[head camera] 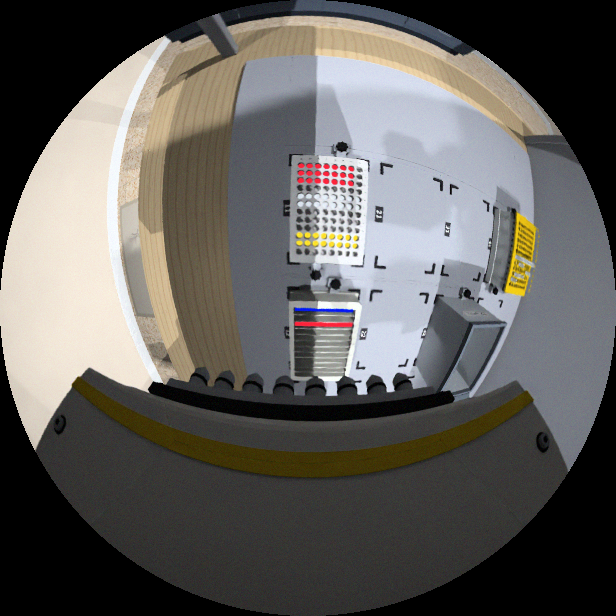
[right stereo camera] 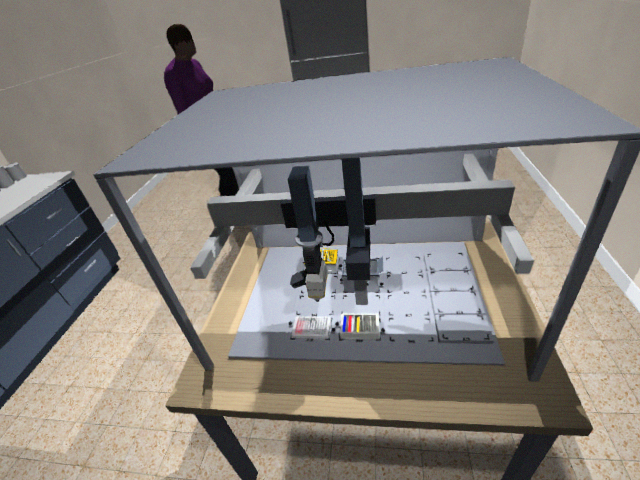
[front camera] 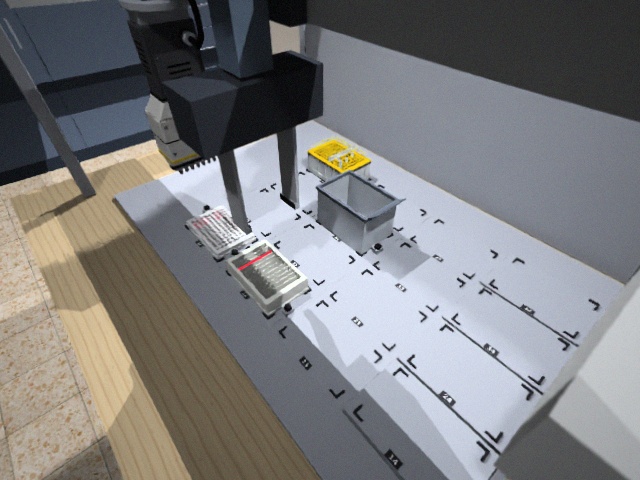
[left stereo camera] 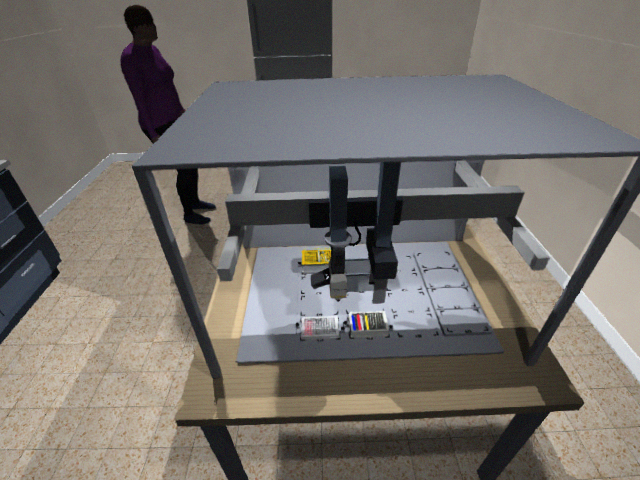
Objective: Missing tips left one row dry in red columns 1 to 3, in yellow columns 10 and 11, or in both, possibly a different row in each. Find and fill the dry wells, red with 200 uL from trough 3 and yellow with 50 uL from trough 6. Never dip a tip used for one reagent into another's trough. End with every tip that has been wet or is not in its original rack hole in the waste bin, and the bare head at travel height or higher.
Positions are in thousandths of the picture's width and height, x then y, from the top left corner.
A back panel (right stereo camera: 684,349) is 1.37 m from the lens.
